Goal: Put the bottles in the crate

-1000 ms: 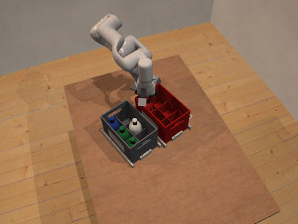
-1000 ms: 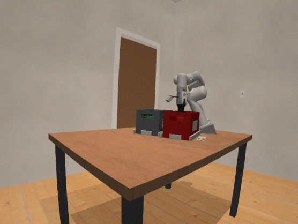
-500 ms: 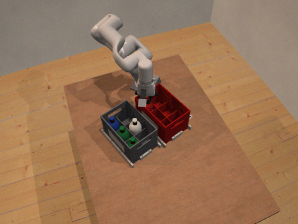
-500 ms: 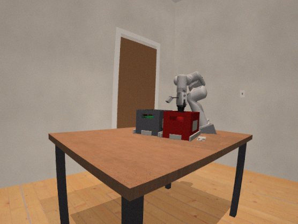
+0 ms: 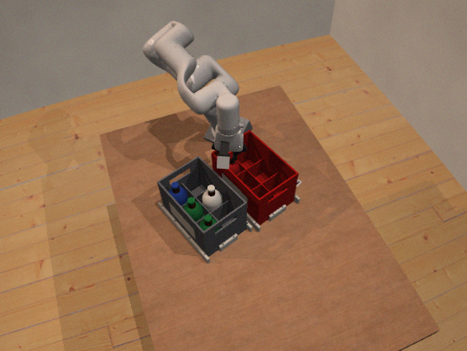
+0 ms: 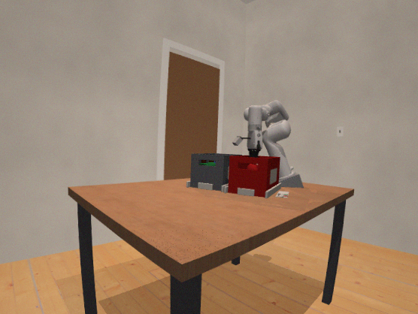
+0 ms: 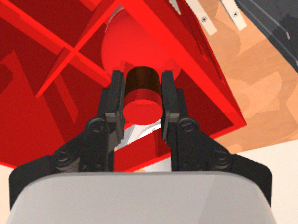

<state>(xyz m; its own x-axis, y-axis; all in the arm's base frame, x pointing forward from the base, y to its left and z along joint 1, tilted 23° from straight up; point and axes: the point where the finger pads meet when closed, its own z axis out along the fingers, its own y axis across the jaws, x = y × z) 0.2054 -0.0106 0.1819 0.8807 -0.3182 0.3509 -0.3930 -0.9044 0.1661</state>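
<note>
Now: the green bottle 19 cm to the right of my hand, 14 cm ahead of it and 7 cm below it. From my hand the other things lie so: white bottle (11 cm to the right, 11 cm ahead, 7 cm below); then red bottle (7 cm below); then red crate (8 cm below, 7 cm to the left, 7 cm ahead).
</note>
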